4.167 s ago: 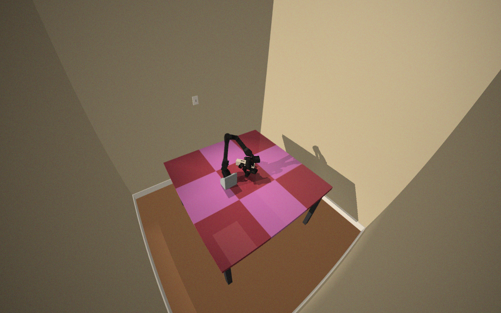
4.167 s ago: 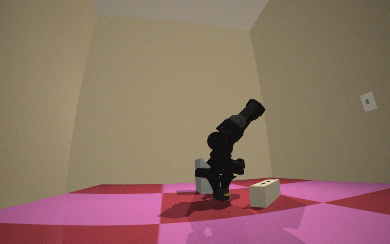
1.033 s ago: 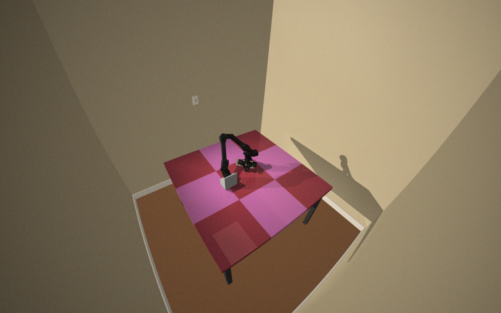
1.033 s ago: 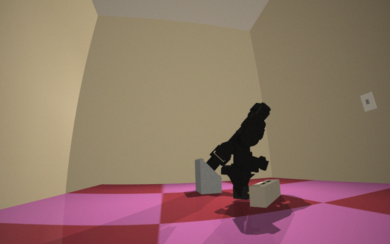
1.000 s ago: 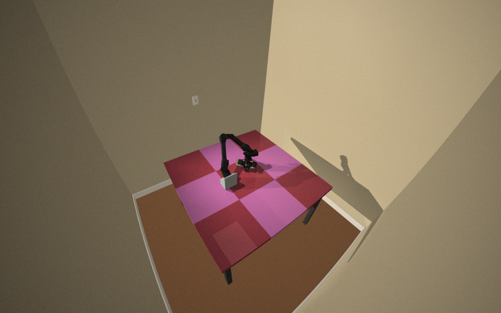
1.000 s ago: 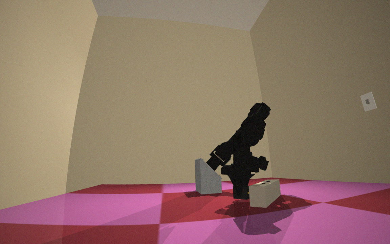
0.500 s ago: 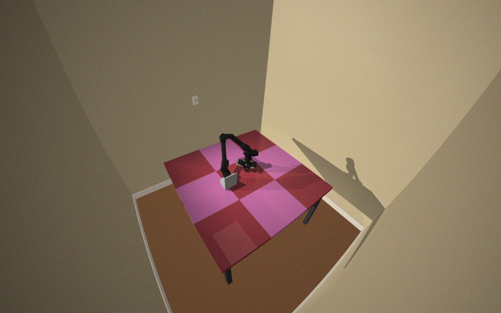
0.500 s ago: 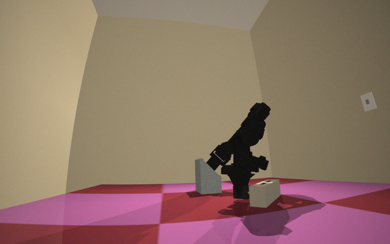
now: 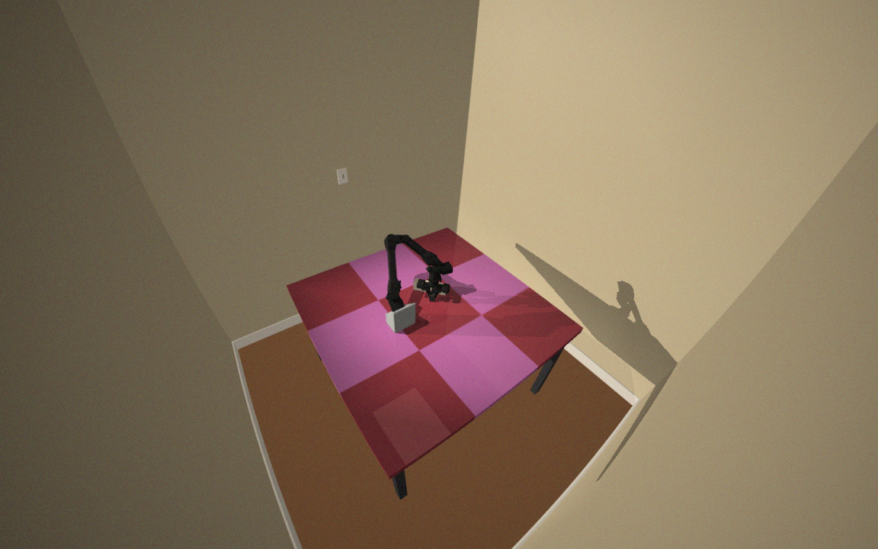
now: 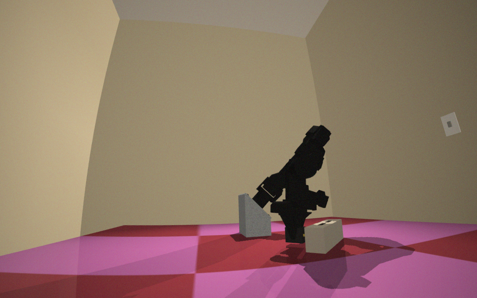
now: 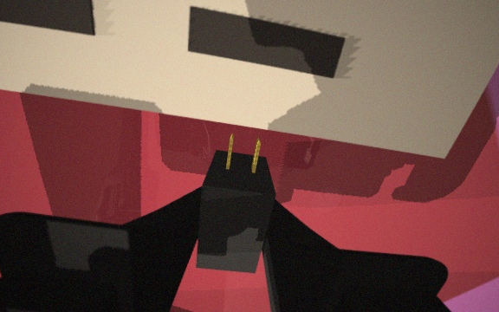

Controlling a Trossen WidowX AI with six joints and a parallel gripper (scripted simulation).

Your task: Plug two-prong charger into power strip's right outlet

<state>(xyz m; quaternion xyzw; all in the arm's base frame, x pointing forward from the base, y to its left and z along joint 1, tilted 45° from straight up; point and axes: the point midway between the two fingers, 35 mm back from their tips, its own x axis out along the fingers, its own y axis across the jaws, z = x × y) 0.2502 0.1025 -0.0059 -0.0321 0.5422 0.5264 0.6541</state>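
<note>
Right now my gripper tip is 1 cm short of the two-prong charger, 1 cm to the right of it and 1 cm below it.
</note>
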